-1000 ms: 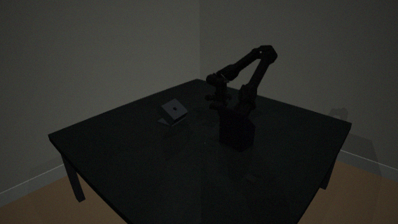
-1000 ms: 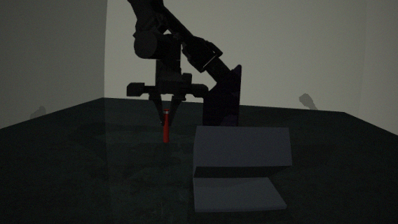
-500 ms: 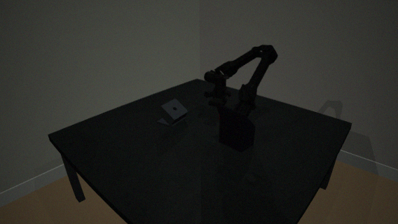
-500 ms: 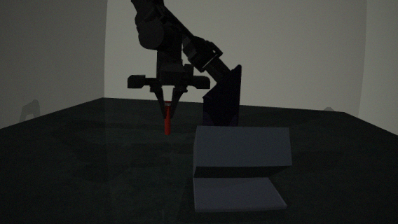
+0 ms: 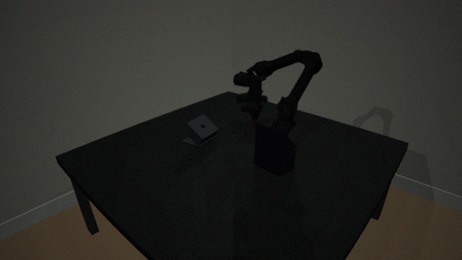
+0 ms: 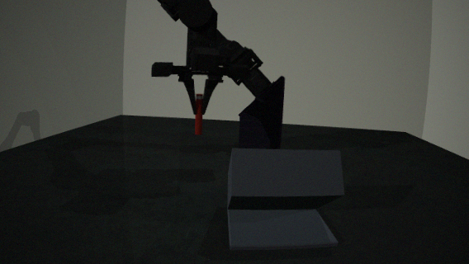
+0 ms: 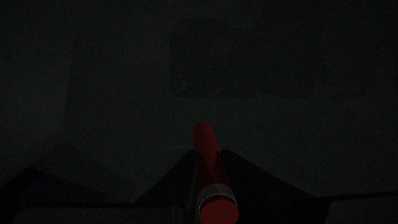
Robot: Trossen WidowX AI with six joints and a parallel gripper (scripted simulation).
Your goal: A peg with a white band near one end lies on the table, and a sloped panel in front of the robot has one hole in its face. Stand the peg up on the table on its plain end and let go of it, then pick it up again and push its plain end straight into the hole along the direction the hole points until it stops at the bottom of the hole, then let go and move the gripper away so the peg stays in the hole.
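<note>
My gripper tip is 210 mm short of the grey sloped panel, 140 mm to the right of it and 60 mm above it. Also, from my gripper tip: red peg: 20 mm above.
</note>
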